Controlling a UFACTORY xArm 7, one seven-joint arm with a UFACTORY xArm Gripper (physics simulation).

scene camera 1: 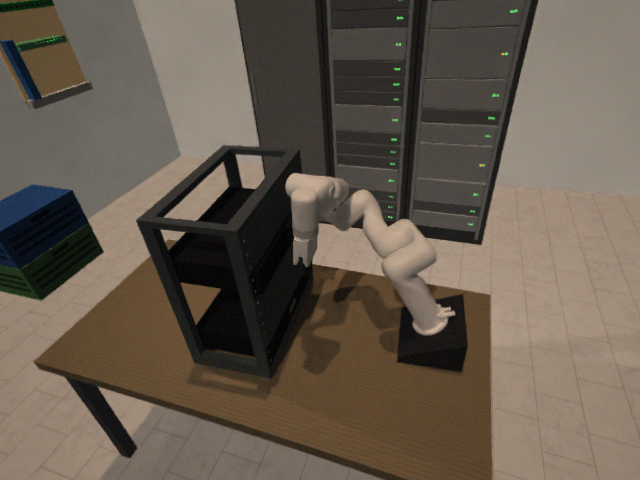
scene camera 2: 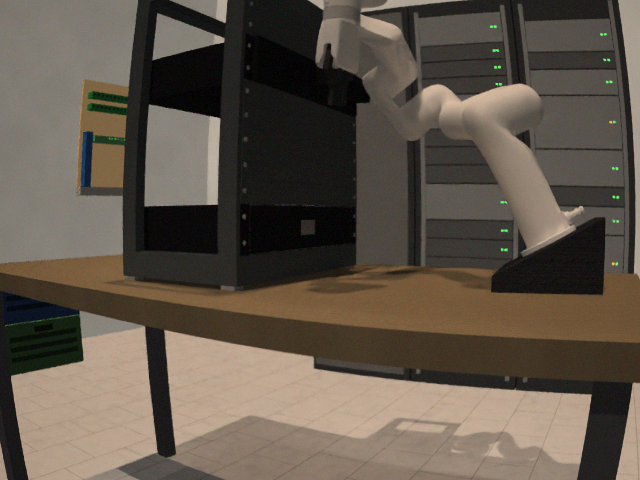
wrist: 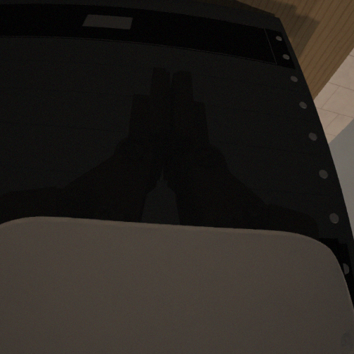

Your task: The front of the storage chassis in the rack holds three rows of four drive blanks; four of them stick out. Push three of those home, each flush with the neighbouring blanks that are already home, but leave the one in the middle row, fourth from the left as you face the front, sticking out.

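Where they show: gripper, between the fingertips: (scene camera 1: pixel 306 274) (scene camera 2: pixel 336 105); arm's base, origin of its link: (scene camera 1: pixel 430 321) (scene camera 2: pixel 549 243).
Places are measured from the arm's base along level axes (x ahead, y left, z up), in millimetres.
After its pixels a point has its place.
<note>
The dark rack (scene camera 1: pixel 249 304) @(x 539, y 250, z 276 mm) (scene camera 2: pixel 231 155) @(x 537, y 249, z 150 mm) stands on the table. The upper black chassis (scene camera 1: pixel 202 258) @(x 687, y 180, z 378 mm) (scene camera 2: pixel 281 64) @(x 496, y 143, z 336 mm) sits in it, its front facing the arm; it looks like the storage chassis. Its drive blanks are too dark to make out singly, so I cannot tell which stick out. My gripper (scene camera 2: pixel 338 102) @(x 406, y 85, z 256 mm) (wrist: pixel 166 94) is shut and empty, fingers pointing down, in front of the rack at about the height of the chassis's lower edge. In the wrist view the fingers cover part of the plain grey panel below the chassis. Whether they touch anything cannot be told.
A plain dark panel (scene camera 2: pixel 299 149) @(x 502, y 38, z 179 mm) (wrist: pixel 75 110) fills the rack front below the upper chassis. A lower black unit (scene camera 2: pixel 273 232) @(x 511, y 135, z 16 mm) (wrist: pixel 210 45) has a light label. The wooden table (scene camera 1: pixel 361 413) @(x 214, y 326, z -81 mm) (scene camera 2: pixel 413 315) @(x 197, y 374, z -80 mm) carries the rack and the arm's black wedge base (scene camera 1: pixel 431 353) @(x 3, y 131, z -8 mm) (scene camera 2: pixel 553 273) @(x -3, y 131, z -46 mm).
</note>
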